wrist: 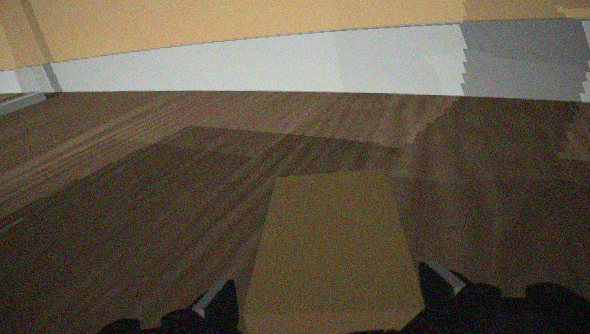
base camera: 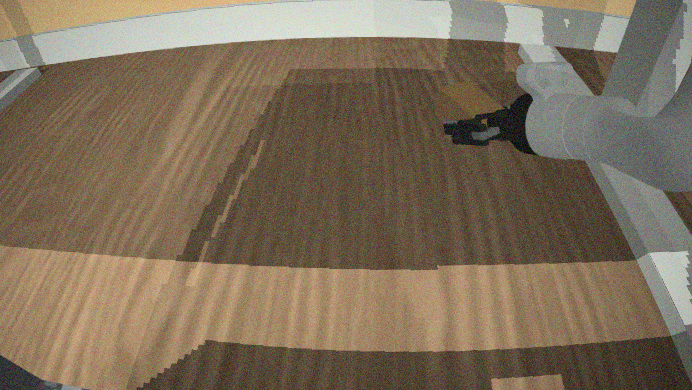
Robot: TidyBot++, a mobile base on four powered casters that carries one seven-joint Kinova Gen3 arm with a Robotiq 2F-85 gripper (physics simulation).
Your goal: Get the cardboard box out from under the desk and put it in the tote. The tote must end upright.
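Places are measured from the arm's base along level axes (x up, y left, z back), in millimetres.
Pixels of known places: gripper, fingertip midpoint: [wrist: 327, 292] [base camera: 470, 119].
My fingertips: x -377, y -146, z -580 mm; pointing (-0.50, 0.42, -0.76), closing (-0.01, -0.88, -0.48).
Note:
For each thing: its top centre in the pictures, then the offset to it from my fingertips. "*": a spot on its surface instead.
- cardboard box, middle of its top: [wrist: 330, 224] [base camera: 471, 97] dz -12, dx +31, dy +1 mm
- upright desk leg, surface spot: [base camera: 645, 50] * dz +73, dx +164, dy -185 mm
- grey bar, surface spot: [base camera: 19, 86] [wrist: 14, 104] * dz -213, dx -2, dy +993 mm
The cardboard box [base camera: 469, 97] [wrist: 336, 240] lies on the floor in shadow. In the base camera view it is at the upper right, partly hidden behind the gripper. In the wrist view it stands in the lower middle, its near end low between the fingers. My gripper [base camera: 447, 128] [wrist: 327, 292] is open, with one finger on each side of the box's near end; the right finger appears very close to the box's side. The tote does not show in either view.
A grey desk foot bar [base camera: 635, 210] runs along the right beneath the arm, with an upright desk leg [base camera: 645, 50] at the upper right. Another grey bar [base camera: 19, 86] [wrist: 22, 102] is at the far left. A white baseboard [base camera: 250, 27] [wrist: 250, 65] runs along the wall behind.

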